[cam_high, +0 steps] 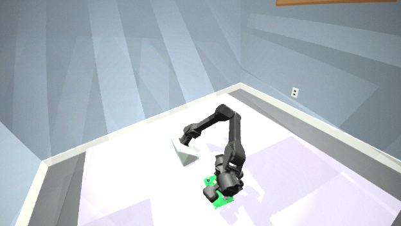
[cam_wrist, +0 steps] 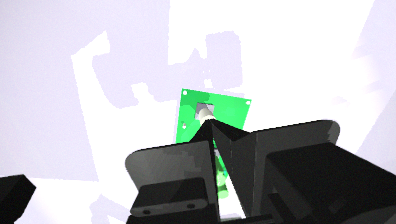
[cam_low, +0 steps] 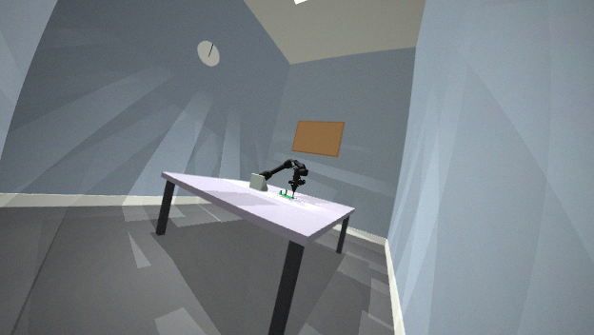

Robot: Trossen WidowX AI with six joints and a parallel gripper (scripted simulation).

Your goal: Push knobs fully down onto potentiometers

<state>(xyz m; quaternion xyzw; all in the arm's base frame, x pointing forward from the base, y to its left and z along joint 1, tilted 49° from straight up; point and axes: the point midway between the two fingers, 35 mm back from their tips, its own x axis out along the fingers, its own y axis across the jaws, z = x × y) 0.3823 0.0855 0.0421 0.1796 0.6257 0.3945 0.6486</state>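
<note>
My gripper tip is 2 cm above the potentiometer knob.
</note>
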